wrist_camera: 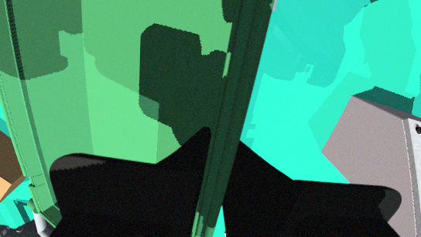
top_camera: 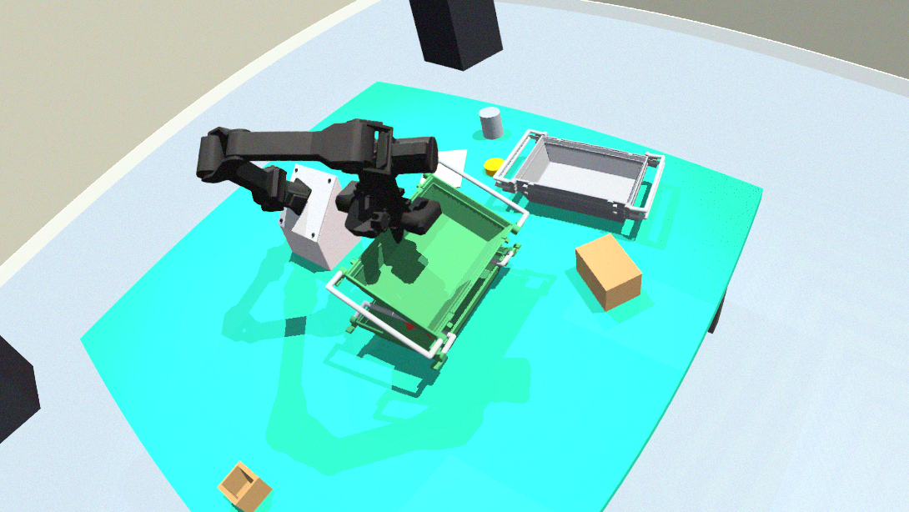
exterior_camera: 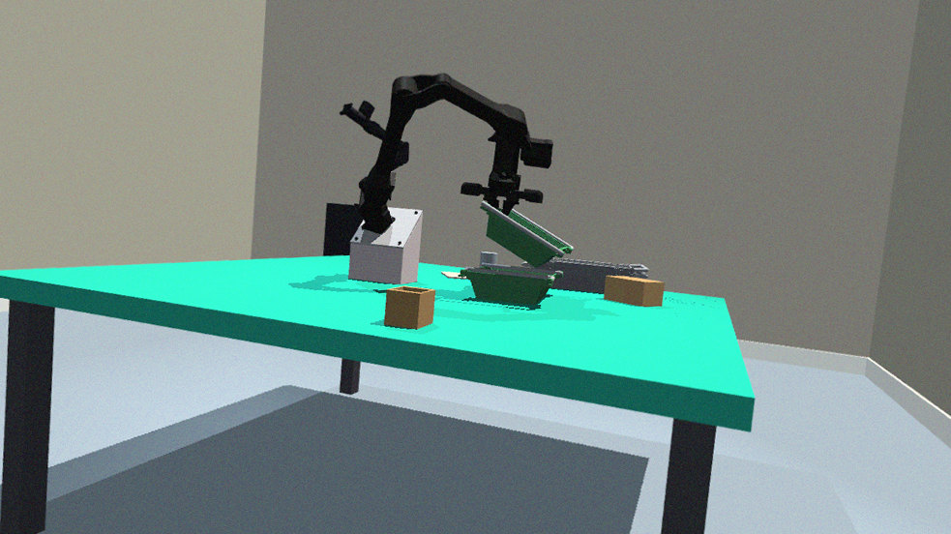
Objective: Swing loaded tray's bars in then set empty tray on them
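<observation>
My gripper tip is 80 mm short of the green tray and 20 mm to the right of it. The rest, counted from my gripper tip: grey cylinder (490 mm to the left, 260 mm behind, 120 mm below); then white card (310 mm to the left, 260 mm behind, 150 mm below); then yellow disc (380 mm to the left, 150 mm behind, 140 mm below).
</observation>
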